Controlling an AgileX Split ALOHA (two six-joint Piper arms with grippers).
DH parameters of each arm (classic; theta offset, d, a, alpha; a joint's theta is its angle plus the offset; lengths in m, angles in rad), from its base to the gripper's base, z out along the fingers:
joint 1: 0 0.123 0 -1.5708
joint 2: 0.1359 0 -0.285 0
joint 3: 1.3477 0 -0.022 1.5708
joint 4: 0 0.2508 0 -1.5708
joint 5: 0 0 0.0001 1.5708
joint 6: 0 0.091 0 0
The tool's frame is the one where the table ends.
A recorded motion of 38 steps. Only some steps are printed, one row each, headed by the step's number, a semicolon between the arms.
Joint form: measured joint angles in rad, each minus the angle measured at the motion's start. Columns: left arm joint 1, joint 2, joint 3, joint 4, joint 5, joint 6; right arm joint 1, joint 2, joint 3, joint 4, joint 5, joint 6.
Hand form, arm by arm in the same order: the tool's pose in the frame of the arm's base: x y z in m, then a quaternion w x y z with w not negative. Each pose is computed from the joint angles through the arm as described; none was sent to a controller.
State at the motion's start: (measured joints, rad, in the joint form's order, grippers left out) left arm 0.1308 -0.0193 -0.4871 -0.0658 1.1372 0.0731; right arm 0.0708 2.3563 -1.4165 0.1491 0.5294 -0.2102
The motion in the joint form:
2: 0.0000 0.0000 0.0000 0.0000 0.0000 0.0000; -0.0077 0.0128 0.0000 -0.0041 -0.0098 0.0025
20: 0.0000 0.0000 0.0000 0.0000 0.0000 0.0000; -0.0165 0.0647 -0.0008 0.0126 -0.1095 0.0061
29: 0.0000 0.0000 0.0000 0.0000 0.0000 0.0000; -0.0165 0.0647 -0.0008 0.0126 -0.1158 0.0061
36: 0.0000 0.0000 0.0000 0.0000 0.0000 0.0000; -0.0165 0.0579 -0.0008 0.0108 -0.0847 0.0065
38: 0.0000 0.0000 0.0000 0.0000 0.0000 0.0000; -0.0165 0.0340 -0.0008 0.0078 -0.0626 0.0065
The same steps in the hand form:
2: -0.0090 -0.0067 0.2677 0.49183 -0.02248 0.87023 0.01735; 0.4243 0.0334 0.0266 0.09529 -0.07533 0.99198 0.03485
20: -0.0090 -0.0067 0.2677 0.49183 -0.02248 0.87023 0.01735; 0.4282 0.0293 0.0064 0.11931 -0.05873 0.99059 0.03248
29: -0.0090 -0.0067 0.2677 0.49183 -0.02248 0.87023 0.01735; 0.4288 0.0292 0.0066 0.12240 -0.05855 0.99023 0.03203
36: -0.0090 -0.0067 0.2677 0.49183 -0.02248 0.87023 0.01735; 0.4268 0.0295 0.0089 0.11047 -0.06008 0.99149 0.03379
38: -0.0090 -0.0067 0.2677 0.49183 -0.02248 0.87023 0.01735; 0.4274 0.0297 0.0187 0.11143 -0.06230 0.99122 0.03446

